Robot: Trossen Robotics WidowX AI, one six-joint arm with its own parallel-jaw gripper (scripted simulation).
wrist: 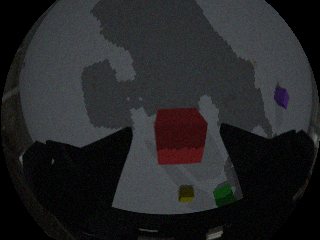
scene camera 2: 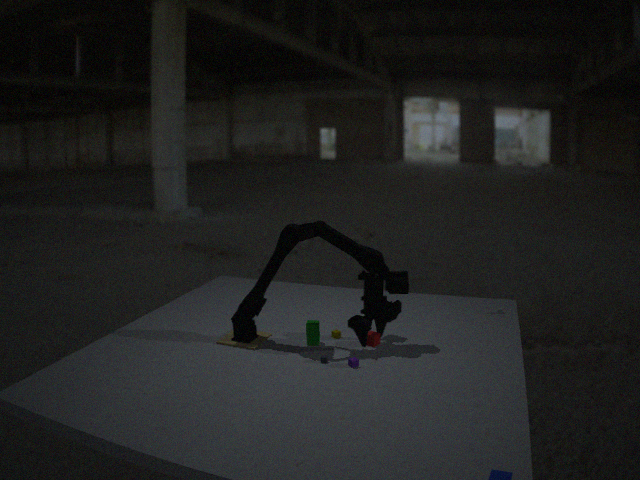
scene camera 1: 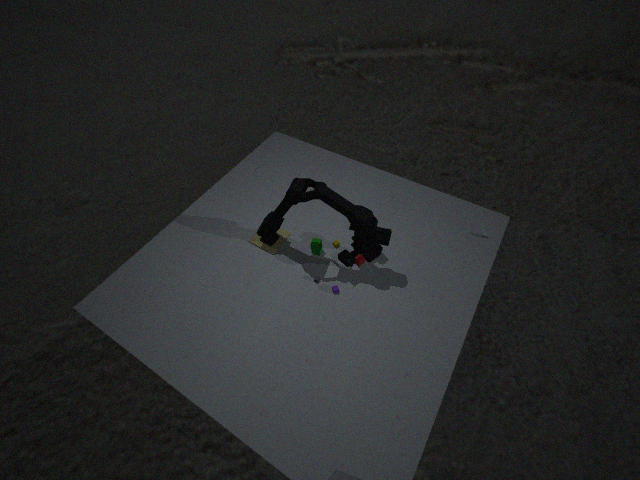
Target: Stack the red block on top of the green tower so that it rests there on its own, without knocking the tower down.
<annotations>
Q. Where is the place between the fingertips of my gripper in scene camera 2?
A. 372, 341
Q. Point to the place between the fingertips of my gripper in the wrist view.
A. At 177, 129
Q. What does my gripper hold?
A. Nothing.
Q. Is my gripper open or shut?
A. Open.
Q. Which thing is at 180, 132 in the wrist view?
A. A red block.
</annotations>
